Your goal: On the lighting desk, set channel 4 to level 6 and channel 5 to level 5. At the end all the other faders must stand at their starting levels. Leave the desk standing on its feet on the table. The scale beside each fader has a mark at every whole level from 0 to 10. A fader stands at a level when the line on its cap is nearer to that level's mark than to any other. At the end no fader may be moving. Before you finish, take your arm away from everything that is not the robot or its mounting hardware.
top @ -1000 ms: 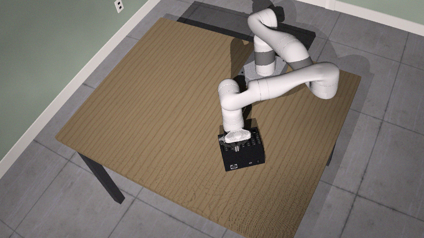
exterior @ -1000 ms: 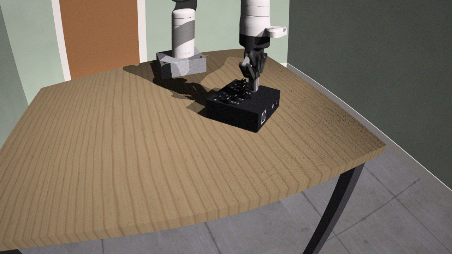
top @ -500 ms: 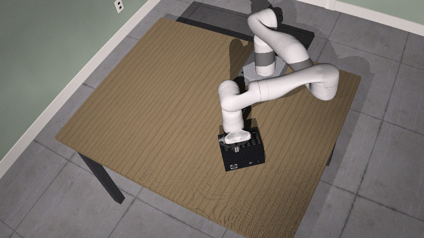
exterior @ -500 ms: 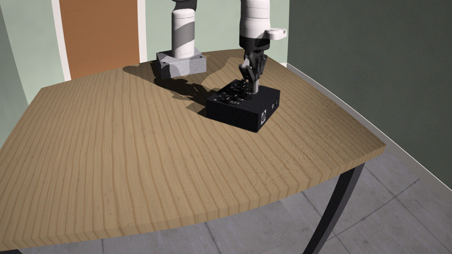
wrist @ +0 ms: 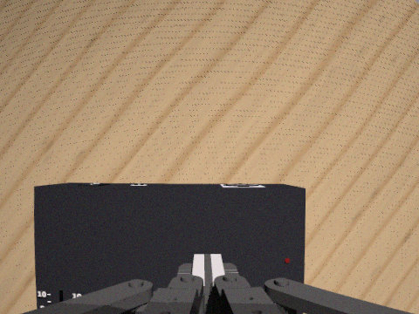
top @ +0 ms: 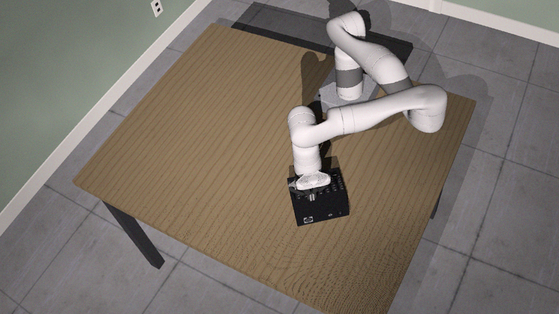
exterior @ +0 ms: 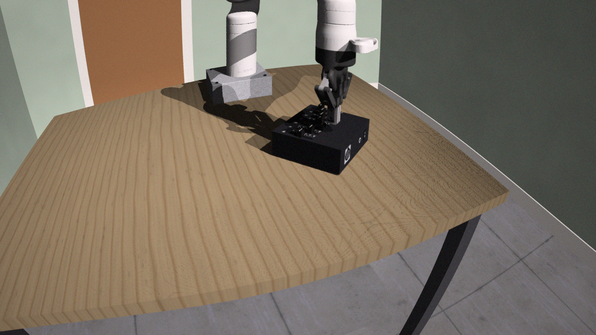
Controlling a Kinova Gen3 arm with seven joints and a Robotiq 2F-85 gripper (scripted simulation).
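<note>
The channel 5 fader cap is 30 mm below my hand, 20 mm behind it and 10 mm to the right of it. The rest, counted from my hand: channel 4 fader cap: 50 mm behind, 30 mm below.
</note>
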